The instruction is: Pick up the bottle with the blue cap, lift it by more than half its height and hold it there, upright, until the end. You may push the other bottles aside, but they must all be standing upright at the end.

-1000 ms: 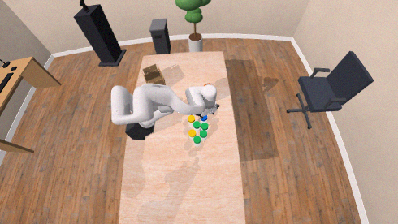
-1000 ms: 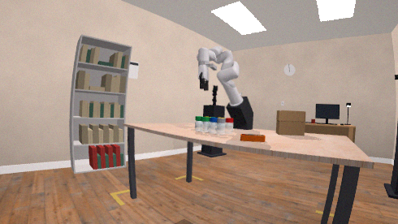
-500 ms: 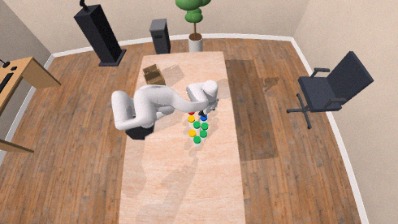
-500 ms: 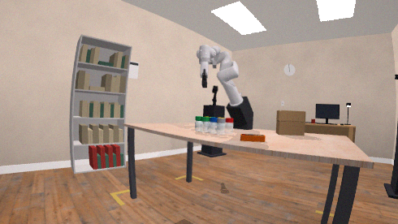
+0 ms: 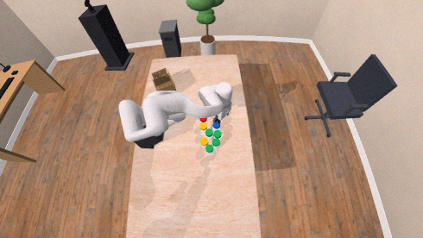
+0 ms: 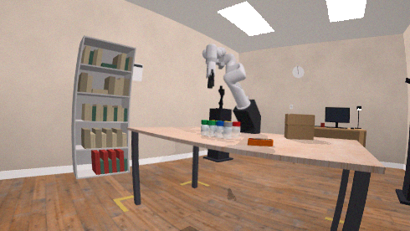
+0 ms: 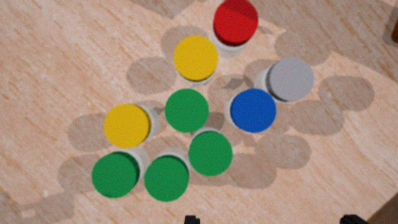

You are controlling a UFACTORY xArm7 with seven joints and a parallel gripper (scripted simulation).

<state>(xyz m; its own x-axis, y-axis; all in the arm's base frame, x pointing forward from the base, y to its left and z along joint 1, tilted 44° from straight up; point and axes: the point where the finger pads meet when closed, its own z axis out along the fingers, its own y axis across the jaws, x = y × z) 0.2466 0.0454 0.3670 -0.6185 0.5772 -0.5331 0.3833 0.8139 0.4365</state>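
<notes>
The blue-capped bottle lies 280 mm below my hand, 60 mm to the left of it and 40 mm behind it. Also, from my hand: red-capped bottle: 280 mm below, 140 mm behind, 110 mm to the left; grey-capped bottle: 280 mm below, 120 mm to the left, 40 mm behind.
</notes>
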